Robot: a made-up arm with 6 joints. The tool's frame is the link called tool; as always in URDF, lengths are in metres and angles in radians. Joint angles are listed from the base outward.
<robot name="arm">
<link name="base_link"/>
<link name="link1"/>
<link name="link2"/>
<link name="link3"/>
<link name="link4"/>
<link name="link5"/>
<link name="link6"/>
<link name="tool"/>
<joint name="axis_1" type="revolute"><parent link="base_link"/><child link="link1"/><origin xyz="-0.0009 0.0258 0.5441" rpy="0.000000 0.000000 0.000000"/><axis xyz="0 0 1"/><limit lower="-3.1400" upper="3.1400"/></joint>
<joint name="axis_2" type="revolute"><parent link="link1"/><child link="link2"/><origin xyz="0.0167 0.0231 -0.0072" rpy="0.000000 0.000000 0.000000"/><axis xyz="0 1 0"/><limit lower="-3.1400" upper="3.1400"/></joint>
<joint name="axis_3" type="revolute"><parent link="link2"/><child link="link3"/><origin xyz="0.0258 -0.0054 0.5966" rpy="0.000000 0.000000 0.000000"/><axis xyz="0 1 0"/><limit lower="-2.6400" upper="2.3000"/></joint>
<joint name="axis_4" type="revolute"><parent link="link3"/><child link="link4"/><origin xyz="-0.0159 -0.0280 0.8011" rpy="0.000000 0.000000 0.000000"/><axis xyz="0 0 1"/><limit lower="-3.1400" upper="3.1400"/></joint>
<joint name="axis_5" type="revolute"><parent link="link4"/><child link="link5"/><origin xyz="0.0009 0.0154 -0.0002" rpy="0.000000 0.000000 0.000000"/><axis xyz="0 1 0"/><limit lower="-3.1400" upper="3.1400"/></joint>
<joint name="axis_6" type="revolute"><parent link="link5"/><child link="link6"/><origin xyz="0.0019 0.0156 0.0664" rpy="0.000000 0.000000 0.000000"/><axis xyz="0 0 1"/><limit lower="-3.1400" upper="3.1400"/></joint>
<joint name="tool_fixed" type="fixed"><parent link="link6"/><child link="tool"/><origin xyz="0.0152 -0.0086 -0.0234" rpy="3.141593 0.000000 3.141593"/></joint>
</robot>
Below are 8 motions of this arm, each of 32 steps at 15 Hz.
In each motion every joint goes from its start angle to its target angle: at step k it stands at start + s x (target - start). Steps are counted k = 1, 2, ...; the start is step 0. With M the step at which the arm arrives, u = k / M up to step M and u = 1 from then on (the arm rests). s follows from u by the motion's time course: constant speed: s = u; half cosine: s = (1 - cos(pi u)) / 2; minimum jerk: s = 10 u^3 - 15 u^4 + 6 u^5.
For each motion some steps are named. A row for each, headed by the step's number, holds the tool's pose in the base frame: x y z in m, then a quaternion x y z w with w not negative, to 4 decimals.
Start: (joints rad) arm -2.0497 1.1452 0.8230 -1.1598 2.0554 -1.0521
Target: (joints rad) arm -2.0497 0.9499 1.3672 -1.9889 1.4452 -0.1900
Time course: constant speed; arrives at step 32
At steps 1, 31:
1: -0.6270 -1.0918 0.4435 0.3321 0.5699 -0.3823 0.6471
31: -0.5678 -0.9368 0.3409 -0.1657 0.7601 -0.2126 0.5912

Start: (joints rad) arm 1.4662 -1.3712 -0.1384 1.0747 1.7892 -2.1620
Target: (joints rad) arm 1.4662 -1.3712 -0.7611 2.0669 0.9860 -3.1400
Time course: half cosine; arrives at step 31
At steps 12, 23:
12: -0.1806 -1.3305 0.5285 0.3980 0.6506 0.3173 0.5636
23: -0.1428 -1.2461 0.2518 0.3572 0.3724 0.7023 0.4905

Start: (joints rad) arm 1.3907 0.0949 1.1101 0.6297 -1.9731 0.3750
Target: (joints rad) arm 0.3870 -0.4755 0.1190 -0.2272 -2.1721 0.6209
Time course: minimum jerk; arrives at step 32
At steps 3, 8, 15, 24, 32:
3: 0.1648 0.8250 1.4889 -0.6759 0.5639 0.4434 0.1692
8: 0.2098 0.7147 1.5961 -0.6494 0.5592 0.4301 0.2838
15: 0.1579 0.2600 1.8579 -0.4924 0.5132 0.2764 0.6464
24: -0.3759 -0.1428 1.8604 -0.1666 0.3507 -0.1054 0.9155
32: -0.5311 -0.1558 1.8033 -0.0837 0.2962 -0.1993 0.9304

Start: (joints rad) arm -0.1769 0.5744 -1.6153 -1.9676 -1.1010 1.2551
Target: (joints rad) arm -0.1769 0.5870 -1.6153 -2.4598 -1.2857 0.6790
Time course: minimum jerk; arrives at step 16
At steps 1, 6, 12, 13, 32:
1: -0.3341 0.0869 1.4756 0.5788 0.6546 -0.3376 0.3501
6: -0.3319 0.0813 1.4766 0.6758 0.5885 -0.3021 0.3251
12: -0.3261 0.0705 1.4766 0.8500 0.3982 -0.2434 0.2443
13: -0.3255 0.0697 1.4766 0.8619 0.3794 -0.2399 0.2359
32: -0.3249 0.0690 1.4765 0.8720 0.3624 -0.2371 0.2283

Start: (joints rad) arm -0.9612 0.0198 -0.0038 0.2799 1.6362 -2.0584
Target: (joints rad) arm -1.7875 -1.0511 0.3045 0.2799 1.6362 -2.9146
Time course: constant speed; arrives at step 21
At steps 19, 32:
19: 0.1644 0.9590 1.5518 -0.7076 0.5225 0.3522 0.3197
32: 0.2559 1.0217 1.4639 -0.6716 0.5921 0.3371 0.2910

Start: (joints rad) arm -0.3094 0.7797 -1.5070 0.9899 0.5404 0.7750
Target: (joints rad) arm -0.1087 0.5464 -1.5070 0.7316 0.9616 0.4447
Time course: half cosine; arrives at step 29
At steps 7, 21, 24, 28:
7: -0.1254 0.1067 1.5415 0.5452 -0.7839 0.2869 0.0772
21: -0.2720 0.1098 1.5086 0.3959 -0.8686 0.2869 0.0805
24: -0.2943 0.1062 1.5017 0.3733 -0.8794 0.2842 0.0805
28: -0.3089 0.1033 1.4969 0.3587 -0.8862 0.2821 0.0806

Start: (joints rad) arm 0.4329 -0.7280 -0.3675 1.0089 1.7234 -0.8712
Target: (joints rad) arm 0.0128 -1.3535 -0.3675 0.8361 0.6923 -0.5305
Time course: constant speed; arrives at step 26
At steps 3, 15, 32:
3: -1.0563 -0.3646 1.2791 0.1056 0.8572 -0.4918 0.1100
15: -1.2900 -0.1892 0.9280 0.0953 0.8895 -0.3219 0.3101
32: -1.3789 0.0356 0.5638 0.0639 0.8061 -0.2448 0.5349

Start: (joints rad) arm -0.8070 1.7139 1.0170 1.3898 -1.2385 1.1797
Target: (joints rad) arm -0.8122 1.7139 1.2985 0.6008 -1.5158 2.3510
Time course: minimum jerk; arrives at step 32
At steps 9, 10, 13, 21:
9: 0.6441 -0.6957 -0.3190 0.0963 0.6369 0.7345 0.2134
10: 0.6397 -0.6893 -0.3217 0.0794 0.6458 0.7283 0.2150
13: 0.6235 -0.6650 -0.3308 0.0127 0.6716 0.7075 0.2194
21: 0.5715 -0.5840 -0.3513 -0.2242 0.6781 0.6618 0.2279

